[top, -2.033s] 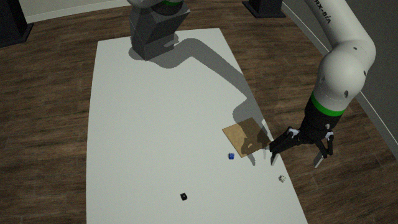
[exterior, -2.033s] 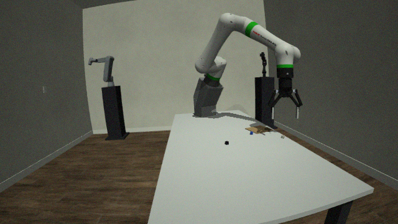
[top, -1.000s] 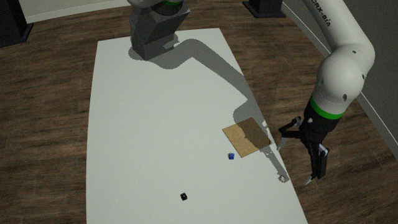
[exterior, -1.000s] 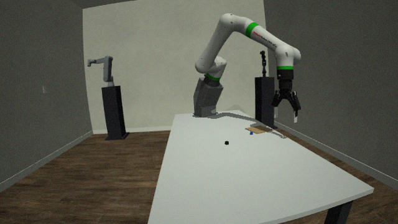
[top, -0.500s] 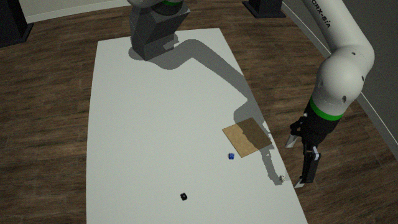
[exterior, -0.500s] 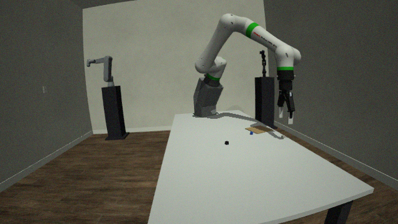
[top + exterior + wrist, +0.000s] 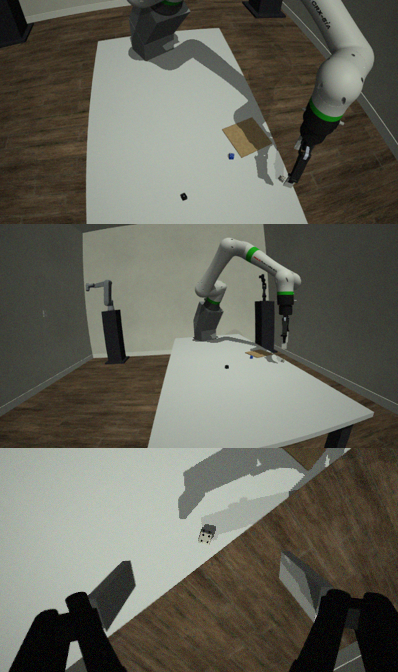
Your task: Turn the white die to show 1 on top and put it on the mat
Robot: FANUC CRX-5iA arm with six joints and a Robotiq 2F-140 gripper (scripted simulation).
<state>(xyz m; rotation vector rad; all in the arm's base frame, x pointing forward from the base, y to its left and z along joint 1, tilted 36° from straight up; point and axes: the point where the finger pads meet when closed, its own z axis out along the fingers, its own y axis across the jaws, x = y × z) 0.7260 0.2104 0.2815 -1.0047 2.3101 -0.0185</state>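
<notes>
The white die is 100 mm below my hand and 10 mm behind it. Also, from my hand: blue die 150 mm to the right, 140 mm behind, 100 mm below; black die 340 mm to the right, 100 mm below, 30 mm behind; brown mat 220 mm behind, 110 mm below, 60 mm to the right.
</notes>
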